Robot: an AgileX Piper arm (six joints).
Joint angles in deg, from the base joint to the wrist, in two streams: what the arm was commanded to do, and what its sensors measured. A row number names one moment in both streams.
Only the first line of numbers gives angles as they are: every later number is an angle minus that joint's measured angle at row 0.
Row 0, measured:
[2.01, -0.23, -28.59, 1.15, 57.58, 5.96]
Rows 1 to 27, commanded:
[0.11, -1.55, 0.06, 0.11, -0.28, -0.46]
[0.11, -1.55, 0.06, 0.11, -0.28, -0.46]
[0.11, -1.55, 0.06, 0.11, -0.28, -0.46]
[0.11, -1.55, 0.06, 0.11, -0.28, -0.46]
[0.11, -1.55, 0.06, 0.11, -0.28, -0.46]
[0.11, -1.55, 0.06, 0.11, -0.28, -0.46]
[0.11, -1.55, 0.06, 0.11, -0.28, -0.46]
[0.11, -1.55, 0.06, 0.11, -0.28, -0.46]
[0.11, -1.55, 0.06, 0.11, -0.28, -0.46]
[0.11, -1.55, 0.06, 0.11, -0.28, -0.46]
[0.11, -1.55, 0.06, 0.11, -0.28, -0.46]
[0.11, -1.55, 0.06, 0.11, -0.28, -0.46]
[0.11, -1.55, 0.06, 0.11, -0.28, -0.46]
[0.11, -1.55, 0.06, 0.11, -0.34, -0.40]
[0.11, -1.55, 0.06, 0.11, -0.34, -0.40]
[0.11, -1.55, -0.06, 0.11, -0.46, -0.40]
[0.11, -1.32, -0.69, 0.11, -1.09, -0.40]
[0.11, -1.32, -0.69, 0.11, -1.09, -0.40]
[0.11, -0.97, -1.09, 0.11, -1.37, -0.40]
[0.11, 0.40, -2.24, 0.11, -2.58, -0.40]
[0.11, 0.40, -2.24, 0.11, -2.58, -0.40]
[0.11, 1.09, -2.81, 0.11, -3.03, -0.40]
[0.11, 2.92, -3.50, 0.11, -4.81, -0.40]
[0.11, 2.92, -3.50, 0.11, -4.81, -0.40]
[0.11, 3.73, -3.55, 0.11, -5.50, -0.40]
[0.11, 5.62, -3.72, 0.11, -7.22, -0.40]
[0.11, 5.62, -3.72, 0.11, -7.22, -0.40]
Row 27, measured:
[0.00, 3.50, -3.04, 0.00, -4.47, 0.00]
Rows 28 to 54, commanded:
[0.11, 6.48, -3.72, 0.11, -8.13, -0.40]
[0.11, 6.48, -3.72, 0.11, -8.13, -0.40]
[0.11, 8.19, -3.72, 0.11, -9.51, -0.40]
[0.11, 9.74, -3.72, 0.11, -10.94, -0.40]
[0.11, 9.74, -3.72, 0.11, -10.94, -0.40]
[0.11, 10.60, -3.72, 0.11, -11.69, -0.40]
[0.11, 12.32, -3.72, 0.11, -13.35, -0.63]
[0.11, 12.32, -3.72, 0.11, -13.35, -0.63]
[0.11, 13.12, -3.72, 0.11, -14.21, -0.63]
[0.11, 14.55, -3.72, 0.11, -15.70, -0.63]
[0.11, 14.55, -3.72, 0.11, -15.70, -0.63]
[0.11, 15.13, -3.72, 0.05, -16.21, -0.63]
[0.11, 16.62, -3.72, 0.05, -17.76, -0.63]
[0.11, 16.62, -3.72, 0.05, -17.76, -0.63]
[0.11, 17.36, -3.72, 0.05, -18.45, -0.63]
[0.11, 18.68, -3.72, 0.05, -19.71, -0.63]
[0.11, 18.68, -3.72, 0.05, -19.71, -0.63]
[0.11, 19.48, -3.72, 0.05, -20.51, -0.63]
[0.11, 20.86, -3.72, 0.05, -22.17, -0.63]
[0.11, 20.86, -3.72, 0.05, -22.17, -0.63]
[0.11, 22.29, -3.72, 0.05, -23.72, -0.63]
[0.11, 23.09, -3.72, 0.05, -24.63, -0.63]
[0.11, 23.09, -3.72, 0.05, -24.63, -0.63]
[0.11, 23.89, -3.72, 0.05, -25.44, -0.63]
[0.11, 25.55, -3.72, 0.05, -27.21, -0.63]
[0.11, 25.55, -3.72, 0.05, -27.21, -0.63]
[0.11, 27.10, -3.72, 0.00, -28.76, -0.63]
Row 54, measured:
[0.00, 25.21, -3.27, 0.05, -25.72, 0.00]
